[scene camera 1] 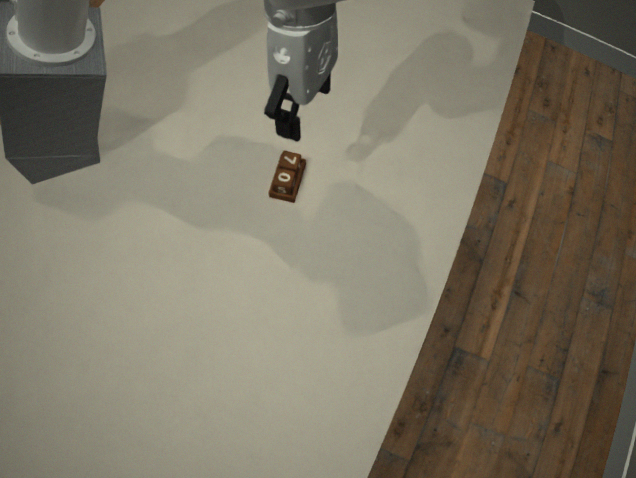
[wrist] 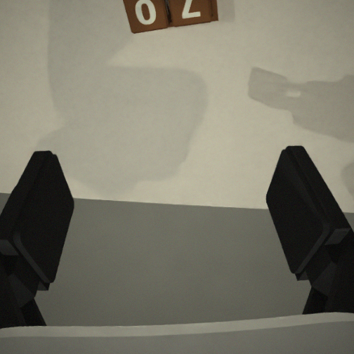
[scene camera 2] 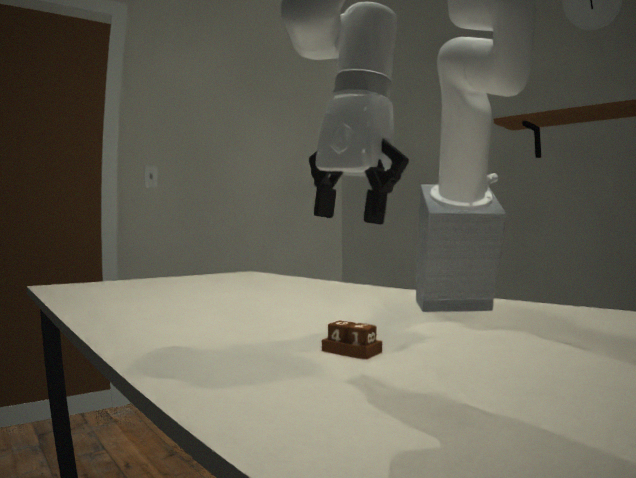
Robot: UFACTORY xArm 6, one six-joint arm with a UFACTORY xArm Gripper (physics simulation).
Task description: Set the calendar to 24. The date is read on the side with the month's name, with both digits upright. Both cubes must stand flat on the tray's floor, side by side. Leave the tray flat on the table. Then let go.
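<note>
A small brown tray [scene camera 1: 281,197] [scene camera 2: 352,350] lies flat on the table. Two brown cubes sit side by side in it. One cube [scene camera 1: 284,177] [scene camera 2: 336,333] [wrist: 146,12] has a 0 on top, the other cube [scene camera 1: 291,159] [scene camera 2: 362,335] [wrist: 191,10] a 7. In scene camera 2 their long-side faces show an upright 4 at left and 1 at right; an 8 lies sideways on the right end. The month's name does not show on the tray side seen there. My gripper [scene camera 2: 349,218] [wrist: 170,174] is open and empty, high above the table and apart from the tray.
The off-white table [scene camera 1: 205,334] [scene camera 2: 246,400] carries the arm's grey pedestal [scene camera 1: 51,113] [scene camera 2: 457,256]. The table's edge runs beside the wooden floor [scene camera 1: 514,267]. A wall shelf [scene camera 2: 570,114] is at the right in scene camera 2. Arm shadows fall around the tray.
</note>
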